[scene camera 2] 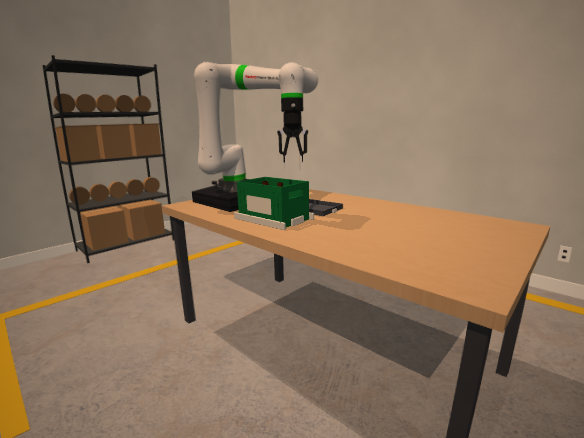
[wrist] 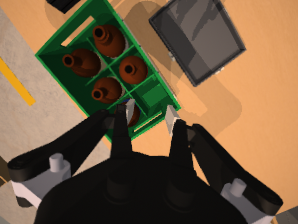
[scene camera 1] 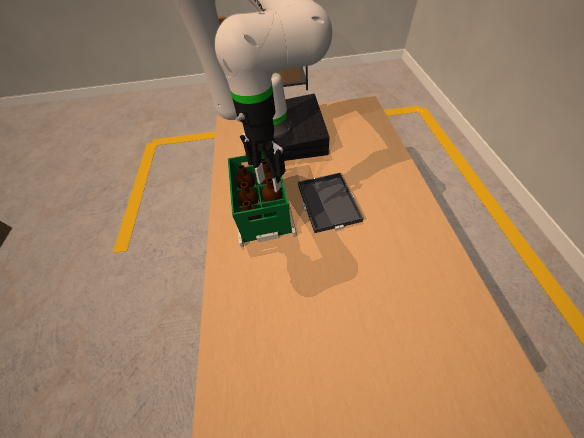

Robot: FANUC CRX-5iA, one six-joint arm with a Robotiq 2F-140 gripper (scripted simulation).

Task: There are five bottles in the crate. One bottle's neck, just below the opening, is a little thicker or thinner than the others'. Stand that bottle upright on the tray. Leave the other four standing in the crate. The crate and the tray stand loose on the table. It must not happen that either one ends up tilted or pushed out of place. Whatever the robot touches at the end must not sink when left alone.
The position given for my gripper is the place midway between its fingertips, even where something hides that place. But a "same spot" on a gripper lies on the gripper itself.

Labels:
my gripper: scene camera 2; wrist 150, 109; scene camera 1
same spot on my gripper: (scene camera 2: 289, 117) = (scene camera 1: 244, 128)

